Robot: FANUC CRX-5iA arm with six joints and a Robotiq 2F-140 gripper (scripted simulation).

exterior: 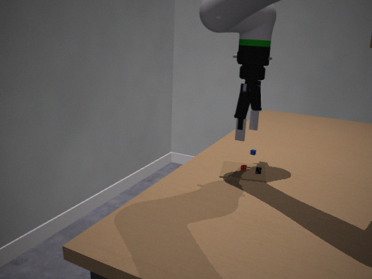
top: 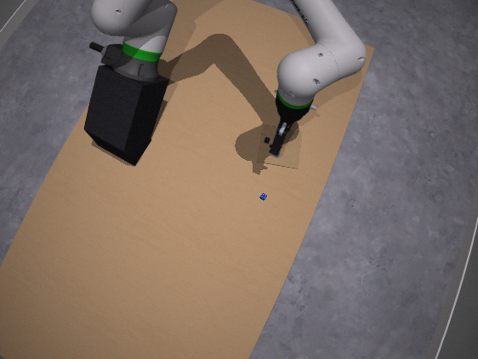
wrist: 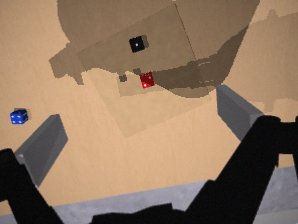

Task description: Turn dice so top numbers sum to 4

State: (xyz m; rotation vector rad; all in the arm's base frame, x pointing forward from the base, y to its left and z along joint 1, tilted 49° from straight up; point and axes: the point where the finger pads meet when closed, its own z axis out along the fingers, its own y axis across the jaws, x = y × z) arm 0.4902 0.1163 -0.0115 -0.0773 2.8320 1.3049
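Now: hand 30 mm short of the blue die, 180 mm to the left of it and 120 mm above it. Also, from my hand: red die: 10 mm to the left, 120 mm below; black die: 50 mm behind, 120 mm below; tan mat: 10 mm to the left, 130 mm below.
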